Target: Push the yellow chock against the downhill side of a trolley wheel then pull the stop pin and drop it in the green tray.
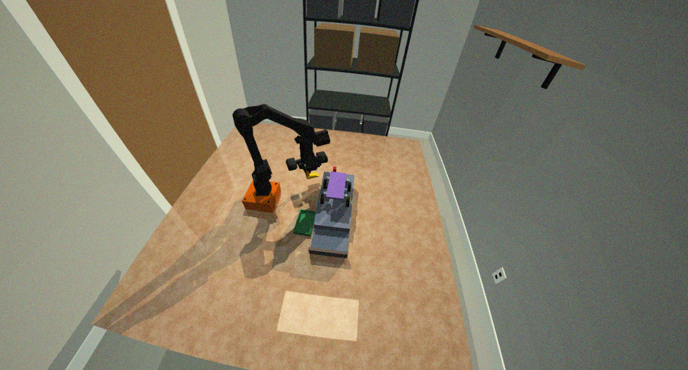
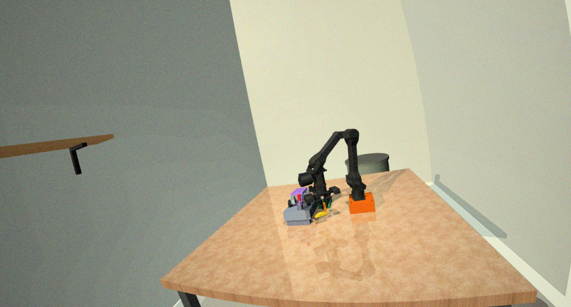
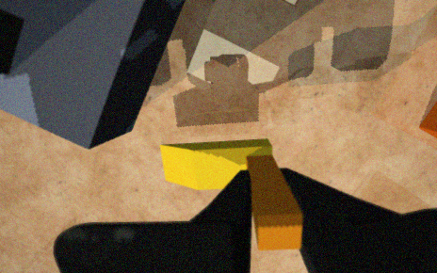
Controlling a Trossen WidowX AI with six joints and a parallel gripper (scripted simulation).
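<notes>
The green tray lies 240 mm to the right of my gripper tip and 80 mm below it. From my gripper tip the other things lie so: yellow chock: 20 mm ahead, 10 mm to the left, 10 mm below; red-headed stop pin: 130 mm ahead, 40 mm to the right, 50 mm above; purple trolley: 140 mm ahead, 140 mm to the right, 30 mm above.
</notes>
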